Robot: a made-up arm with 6 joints.
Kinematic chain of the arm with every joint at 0, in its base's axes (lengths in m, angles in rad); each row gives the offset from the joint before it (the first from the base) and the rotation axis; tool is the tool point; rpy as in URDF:
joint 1: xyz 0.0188 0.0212 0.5 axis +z
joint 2: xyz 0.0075 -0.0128 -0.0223 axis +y
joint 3: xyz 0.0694 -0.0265 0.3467 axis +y
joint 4: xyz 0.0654 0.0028 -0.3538 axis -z
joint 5: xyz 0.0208 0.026 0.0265 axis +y
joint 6: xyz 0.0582 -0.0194 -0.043 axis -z
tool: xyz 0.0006 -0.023 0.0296 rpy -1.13 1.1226 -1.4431
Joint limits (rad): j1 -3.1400..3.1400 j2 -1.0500..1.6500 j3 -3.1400..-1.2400 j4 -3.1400..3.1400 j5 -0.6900..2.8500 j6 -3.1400..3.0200
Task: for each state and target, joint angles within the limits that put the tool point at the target. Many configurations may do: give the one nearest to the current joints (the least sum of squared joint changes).
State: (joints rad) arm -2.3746 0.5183 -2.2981 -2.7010 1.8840 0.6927
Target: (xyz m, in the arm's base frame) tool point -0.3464 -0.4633 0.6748
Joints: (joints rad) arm -2.1694 0.5223 -1.7070 -2.7218 1.8678 0.7511
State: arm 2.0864 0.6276 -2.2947 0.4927 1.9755 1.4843
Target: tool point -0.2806 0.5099 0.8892
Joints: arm 2.1735 0.5365 -2.3585 0.4944 1.9676 1.4892
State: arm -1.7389 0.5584 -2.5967 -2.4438 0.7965 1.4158
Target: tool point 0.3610 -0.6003 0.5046
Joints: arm -1.0475 1.1254 -2.4297 -2.4231 0.7955 1.3953
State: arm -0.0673 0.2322 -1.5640 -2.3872 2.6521 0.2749
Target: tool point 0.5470 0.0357 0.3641
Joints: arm 0.1175 0.8855 -1.2400 -2.3476 2.7515 0.4312
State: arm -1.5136 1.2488 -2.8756 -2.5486 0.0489 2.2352
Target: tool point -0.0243 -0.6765 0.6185
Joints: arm -1.5985 1.1706 -2.9187 -2.5651 0.2919 2.2596
